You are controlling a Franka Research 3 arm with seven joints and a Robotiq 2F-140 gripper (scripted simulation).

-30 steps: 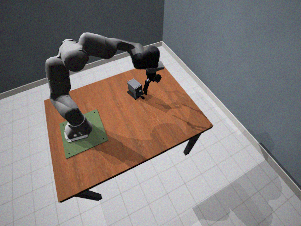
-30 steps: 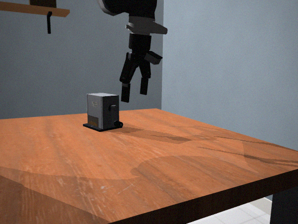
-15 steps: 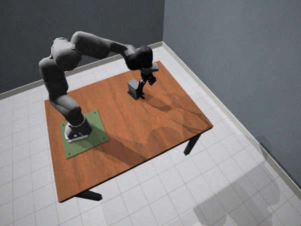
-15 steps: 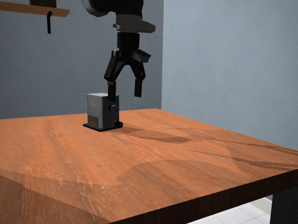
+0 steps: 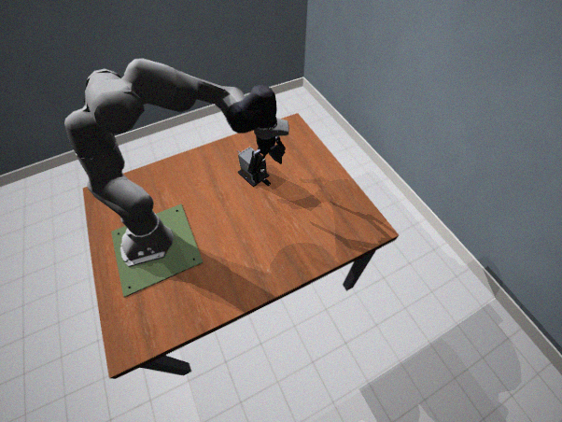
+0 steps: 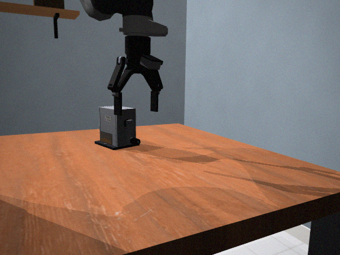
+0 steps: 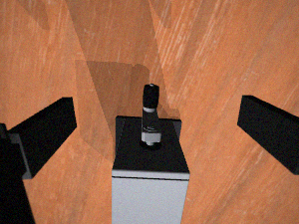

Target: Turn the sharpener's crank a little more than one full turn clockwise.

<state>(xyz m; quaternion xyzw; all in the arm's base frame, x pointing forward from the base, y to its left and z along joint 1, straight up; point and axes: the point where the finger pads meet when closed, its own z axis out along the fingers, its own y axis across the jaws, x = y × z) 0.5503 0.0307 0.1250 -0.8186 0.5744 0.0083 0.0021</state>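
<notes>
Now: hand 2 cm to the right of the crank and 9 cm above it. Also, from my hand: knob (1 cm to the left, 10 cm below).
</notes>
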